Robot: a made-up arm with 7 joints.
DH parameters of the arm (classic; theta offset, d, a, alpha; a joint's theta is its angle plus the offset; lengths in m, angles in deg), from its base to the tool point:
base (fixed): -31.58 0 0.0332 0
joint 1: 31.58 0.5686 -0.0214 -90
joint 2: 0 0.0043 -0.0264 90
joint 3: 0 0.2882 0.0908 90
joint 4: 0 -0.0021 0.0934 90
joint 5: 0 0.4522 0.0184 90
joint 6: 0 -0.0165 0.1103 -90
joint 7: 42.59 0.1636 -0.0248 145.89
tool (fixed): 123.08 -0.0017 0 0
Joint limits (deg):
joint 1: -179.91..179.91
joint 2: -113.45..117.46
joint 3: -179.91..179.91
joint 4: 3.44..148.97
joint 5: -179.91..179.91
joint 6: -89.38..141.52
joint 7: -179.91..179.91
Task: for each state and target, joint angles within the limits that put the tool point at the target. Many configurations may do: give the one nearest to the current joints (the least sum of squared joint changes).
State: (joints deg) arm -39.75 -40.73 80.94 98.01 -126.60 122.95 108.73
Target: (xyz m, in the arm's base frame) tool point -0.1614 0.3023 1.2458
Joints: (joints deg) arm -19.52 -43.28 61.29 119.80 -125.77 138.66 108.22
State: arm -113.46 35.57 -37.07 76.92 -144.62 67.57 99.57
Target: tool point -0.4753 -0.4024 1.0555
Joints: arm -108.16 -4.94 -25.03 85.44 -145.47 82.23 97.35
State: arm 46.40 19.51 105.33 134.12 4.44 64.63 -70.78
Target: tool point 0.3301 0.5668 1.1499
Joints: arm 22.10 42.82 91.66 147.11 0.75 69.33 -70.73
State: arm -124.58 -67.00 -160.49 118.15 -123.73 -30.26 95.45
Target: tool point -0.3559 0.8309 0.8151
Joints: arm -86.74 -50.59 -147.80 140.91 -111.50 8.28 99.34
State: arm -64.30 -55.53 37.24 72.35 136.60 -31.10 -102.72
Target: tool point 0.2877 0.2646 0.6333
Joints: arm -24.37 -55.11 71.93 53.60 157.98 -56.48 -105.82
